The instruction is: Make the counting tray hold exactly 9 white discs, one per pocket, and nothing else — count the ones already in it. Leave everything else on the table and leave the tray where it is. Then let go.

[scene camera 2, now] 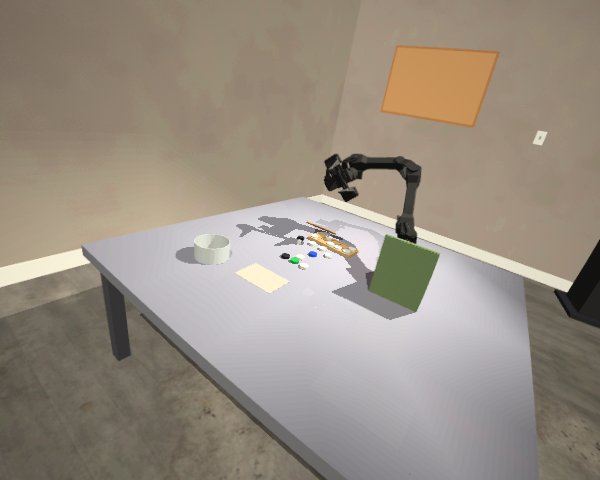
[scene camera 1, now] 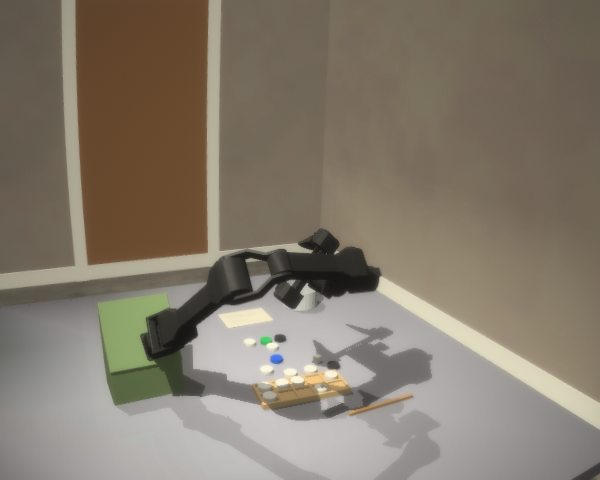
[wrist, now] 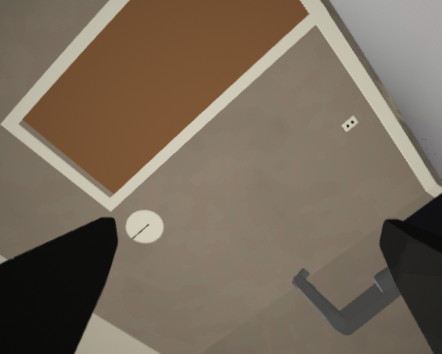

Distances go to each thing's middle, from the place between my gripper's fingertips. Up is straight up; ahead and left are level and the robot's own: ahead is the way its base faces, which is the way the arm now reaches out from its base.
Labels:
Now: hand 2 cm past the wooden counting tray (scene camera 1: 292, 395), 11 cm to the left of it and 29 cm above it. From my hand the other things lie so: cream card (scene camera 2: 268, 281) 5 cm ahead, 32 cm to the left, 30 cm below.

